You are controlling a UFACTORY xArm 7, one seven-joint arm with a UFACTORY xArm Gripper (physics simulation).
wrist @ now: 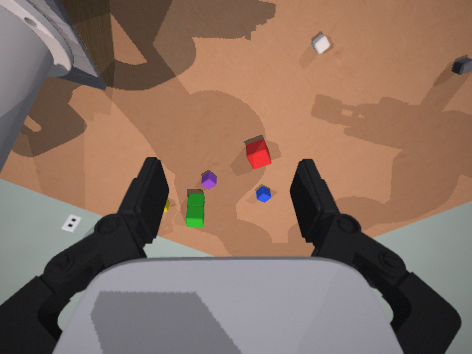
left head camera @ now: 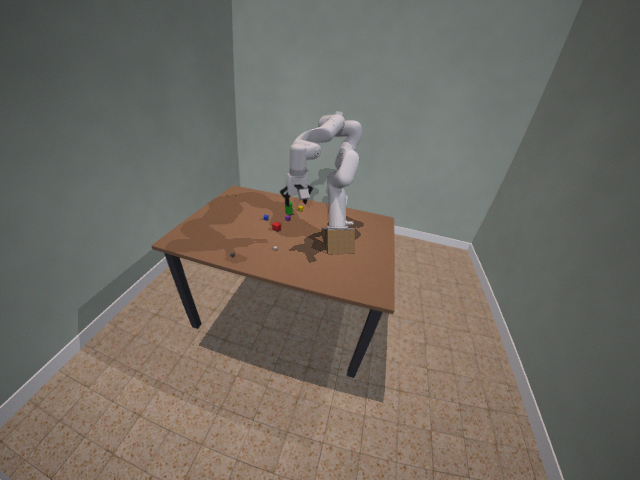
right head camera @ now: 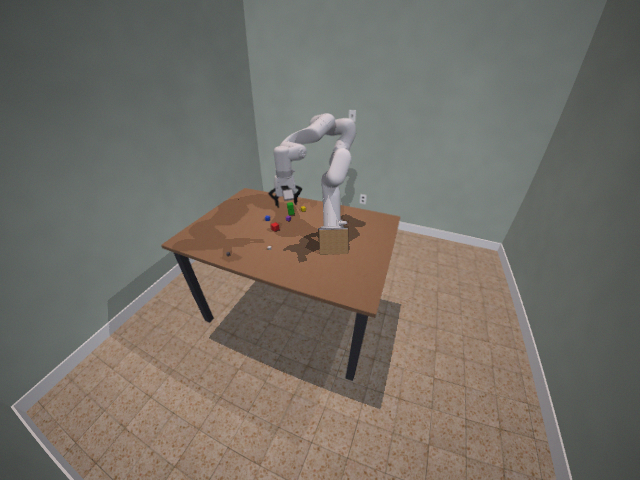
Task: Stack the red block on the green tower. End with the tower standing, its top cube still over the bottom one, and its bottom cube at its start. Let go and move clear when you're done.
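Seen in the pictures: gripper, between the fingertips: (wrist: 230, 174) (left head camera: 296, 204) (right head camera: 286, 205); arm's base, origin of its link: (left head camera: 337, 228) (right head camera: 332, 228).
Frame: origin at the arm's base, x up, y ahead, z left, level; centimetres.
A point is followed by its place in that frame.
Observation:
The red block (left head camera: 276, 226) @[x -4.5, y 33.8, z 7.2 cm] (right head camera: 275, 227) @[x -4.9, y 33.2, z 6.9 cm] (wrist: 258, 154) @[x -4.0, y 33.4, z 6.1 cm] lies on the table, apart from the other blocks. The green tower (left head camera: 288, 208) @[x -3.1, y 35.4, z -13.4 cm] (right head camera: 291, 209) @[x -3.5, y 34.6, z -14.0 cm] (wrist: 195, 210) @[x -2.6, y 35.0, z -13.9 cm] stands upright behind it, and its cubes are stacked one over the other. My gripper (left head camera: 296, 200) @[x 15.0, y 20.6, z 12.0 cm] (right head camera: 286, 203) @[x 15.0, y 20.6, z 12.0 cm] (wrist: 230, 174) @[x 15.0, y 20.6, z 12.0 cm] is open and empty. It hangs above the table near the back, higher than the red block. In the left head camera view one finger overlaps the top of the tower. In the wrist view the red block shows beyond the fingertips, and the tower shows nearer the left finger.
A purple cube (left head camera: 287, 218) @[x -6.1, y 32.9, z -6.3 cm] (right head camera: 288, 219) @[x -6.5, y 32.5, z -6.4 cm] (wrist: 209, 180) @[x -5.3, y 32.4, z -6.4 cm] lies between the tower and the red block. A blue cube (left head camera: 266, 217) @[x -5.6, y 44.5, z -0.9 cm] (right head camera: 267, 218) @[x -5.7, y 44.5, z -0.7 cm] (wrist: 263, 193) @[x -5.4, y 44.0, z -0.9 cm], a yellow cube (left head camera: 300, 208) @[x -5.6, y 30.1, z -21.2 cm] (right head camera: 303, 209) @[x -6.0, y 29.7, z -21.3 cm], a white cube (wrist: 321, 43) @[x -6.1, y 26.4, z 22.8 cm] and a dark block (wrist: 462, 66) @[x -6.2, y 43.0, z 36.3 cm] lie around. A brown panel (left head camera: 341, 241) @[x -1.9, y -4.7, z 8.8 cm] (right head camera: 333, 241) @[x -1.9, y -4.6, z 8.8 cm] stands by the arm base.

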